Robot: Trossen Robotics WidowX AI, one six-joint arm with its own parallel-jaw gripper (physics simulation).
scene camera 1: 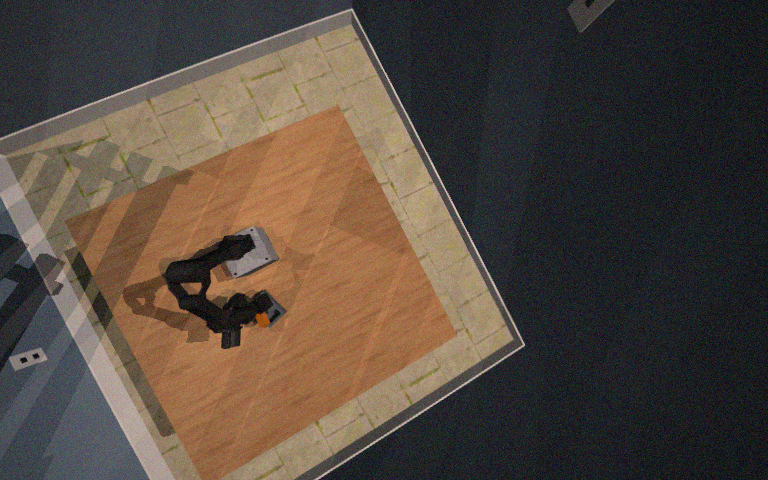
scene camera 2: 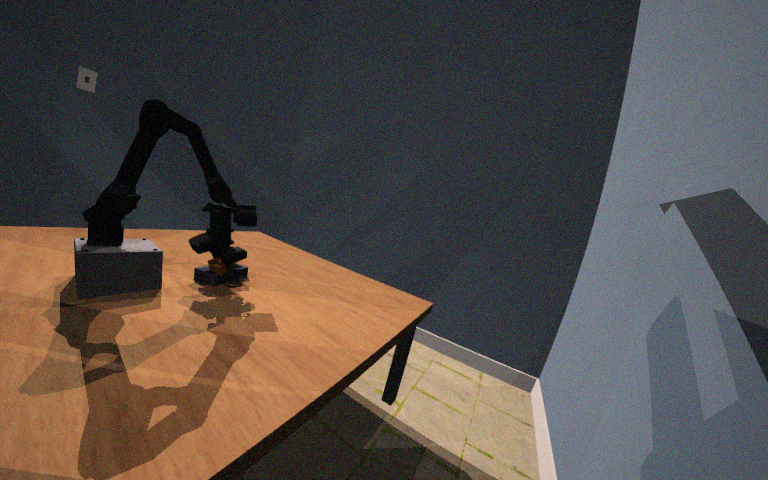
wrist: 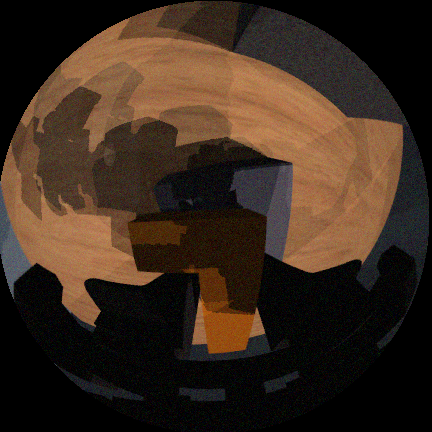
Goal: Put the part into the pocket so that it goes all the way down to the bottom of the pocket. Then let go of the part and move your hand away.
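Frame: origin at the arm's base, x ahead, y left, z up, level; centimetres.
Where they show: gripper, fingertip midpoint: (scene camera 1: pixel 261 309) (scene camera 2: pixel 222 269) (wrist: pixel 221 249); arm's base at its link origin: (scene camera 1: pixel 245 243) (scene camera 2: pixel 104 243).
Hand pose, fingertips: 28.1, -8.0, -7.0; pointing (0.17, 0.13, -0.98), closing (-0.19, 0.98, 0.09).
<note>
Each offset is from my fingertips to the top centre of the thing, as dx, dy, dz. "spot": to the spot under its first point. Level surfaces: height alone.
An orange L-shaped part @[+1.6, -1.5, +6.6] (scene camera 1: pixel 262 320) (scene camera 2: pixel 216 266) (wrist: pixel 235 250) is held between the fingers of my gripper (wrist: pixel 221 249), which is shut on it. The part is partly in shadow. A dark blue-grey block @[+0.8, +1.6, +0.1] (scene camera 1: pixel 280 310) (scene camera 2: pixel 205 275) (wrist: pixel 280 210) lies on the table. In the wrist view, the part overlaps the near side of the block and hides some of it. In scene camera 1, a dark slot, the pocket @[spot: +4.6, +2.7, -3.0] (scene camera 1: pixel 274 314), shows in the block beside the part. The arm's shadow darkens the block. Whether the part touches the block cannot be told.
The grey base box (scene camera 1: pixel 258 249) (scene camera 2: pixel 118 272) of the arm stands near the block on the wooden table @[dz -3.5] (scene camera 1: pixel 339 283) (scene camera 2: pixel 317 316). The arm arches up from it and down to the block. Shadows cross the table. The table's edge and a leg (scene camera 2: pixel 399 365) show in scene camera 2.
</note>
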